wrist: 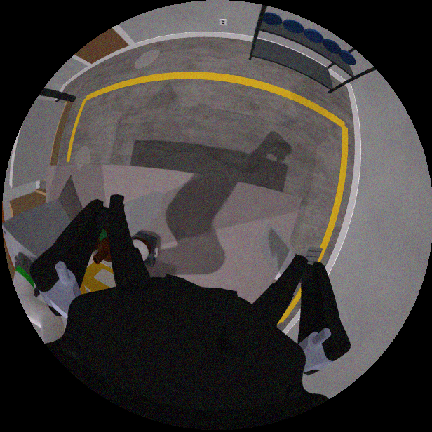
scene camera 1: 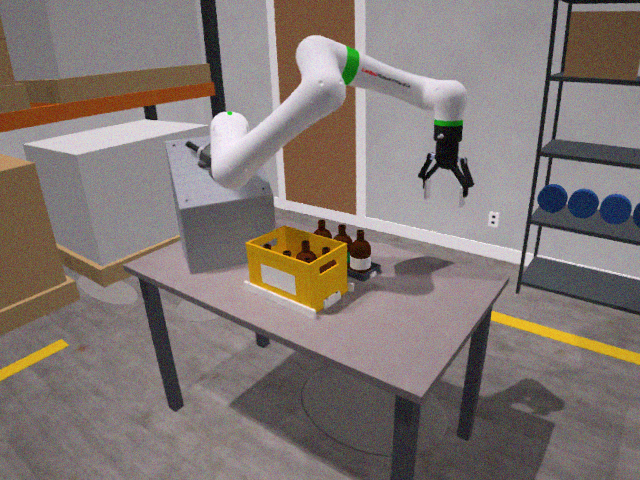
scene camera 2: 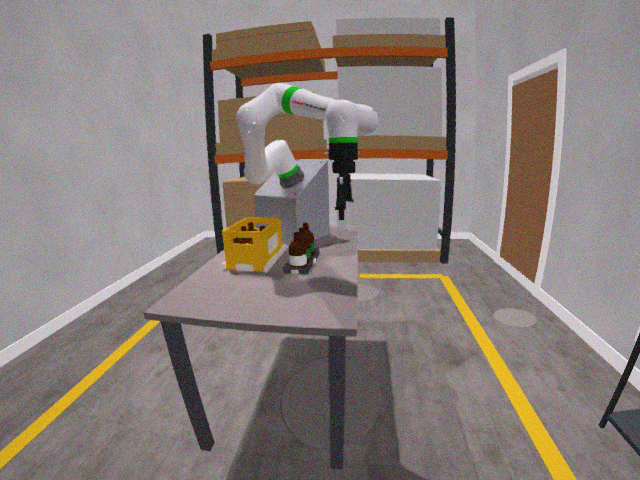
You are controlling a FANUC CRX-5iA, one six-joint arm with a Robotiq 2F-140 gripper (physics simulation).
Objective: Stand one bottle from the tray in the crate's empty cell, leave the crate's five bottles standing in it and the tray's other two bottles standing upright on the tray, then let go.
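Places are measured from the arm's base along level axes (x ahead, y down, z left), in metres.
Pixels of known places: gripper, fingertip midpoint: (scene camera 1: 443,202) (scene camera 2: 345,225); arm's base, origin of the base link: (scene camera 2: 292,179).
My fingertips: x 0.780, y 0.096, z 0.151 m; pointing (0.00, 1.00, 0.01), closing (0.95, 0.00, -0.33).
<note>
Ahead of a thing's pixels: the offset from my fingertips to its middle. "spot": to the spot under its first point. Level surfaces: height alone.
My gripper (scene camera 1: 444,196) (scene camera 2: 341,215) (wrist: 211,219) is open and empty, pointing down high above the table, to the right of the tray in scene camera 1. Three brown bottles stand upright in a row on the dark tray @[spot: dx -0.197, dy +0.220, dz -0.150 m] (scene camera 1: 376,268) (scene camera 2: 289,268): the nearest bottle @[dx -0.256, dy +0.160, dz -0.156 m] (scene camera 1: 360,249) (scene camera 2: 297,256) has a white label, and behind it are a middle bottle @[dx -0.334, dy +0.160, dz -0.130 m] (scene camera 1: 341,235) and a far bottle @[dx -0.423, dy +0.160, dz -0.107 m] (scene camera 1: 321,227). The yellow crate @[dx -0.408, dy +0.155, dz -0.351 m] (scene camera 1: 310,286) (scene camera 2: 260,253) (wrist: 90,285) stands beside the tray. Bottle tops, among them a taller-looking bottle @[dx -0.395, dy +0.157, dz -0.308 m] (scene camera 1: 306,251), show inside it; its walls hide the cells. Black fingers partly cover the bottles in the wrist view.
The crate sits among white strips @[spot: dx -0.425, dy +0.219, dz -0.454 m] (scene camera 1: 279,298) on the table @[dy +0.242 m] (scene camera 1: 382,330). The grey robot pedestal (scene camera 1: 227,232) (scene camera 2: 276,209) stands behind the crate. A dark shelf unit (scene camera 1: 526,242) stands by the wall at the right in scene camera 1.
</note>
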